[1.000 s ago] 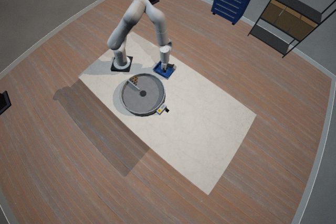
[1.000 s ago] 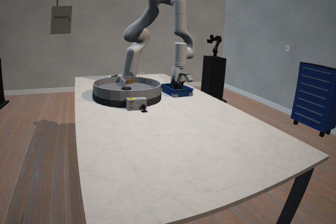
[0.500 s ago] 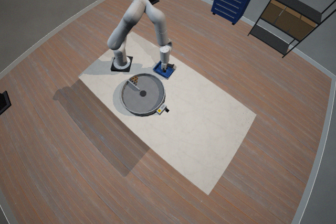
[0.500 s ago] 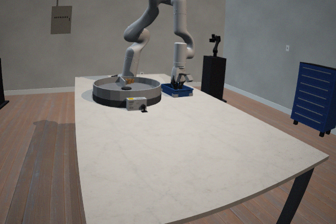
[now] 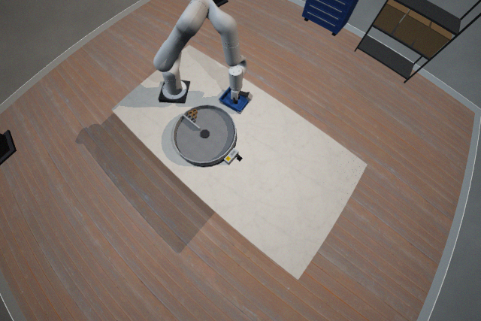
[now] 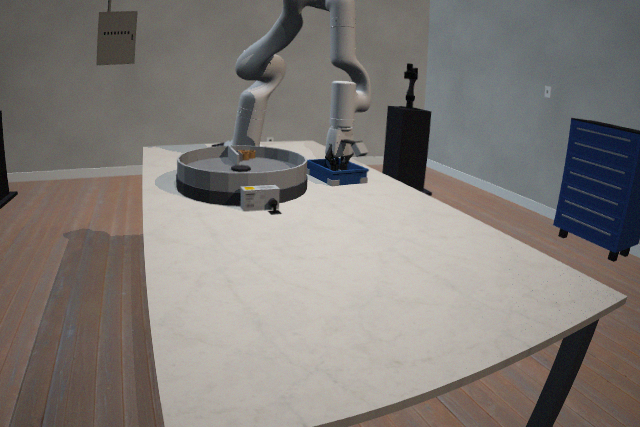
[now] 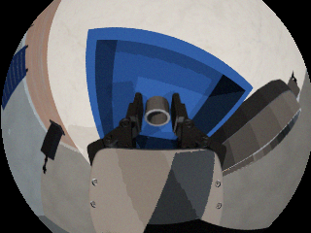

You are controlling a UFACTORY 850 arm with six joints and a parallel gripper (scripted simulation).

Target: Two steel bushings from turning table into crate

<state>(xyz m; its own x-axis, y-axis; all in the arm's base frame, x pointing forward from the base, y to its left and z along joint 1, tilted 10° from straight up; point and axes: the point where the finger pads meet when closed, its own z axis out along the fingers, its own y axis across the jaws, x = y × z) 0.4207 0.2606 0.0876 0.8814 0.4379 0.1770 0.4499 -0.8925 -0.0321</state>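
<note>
The blue crate is 1 cm behind my hand, 1 cm to the right of it and 1 cm below it. The rest, counted from my hand: round grey turning table (5 cm ahead, 36 cm to the right, 2 cm above).
</note>
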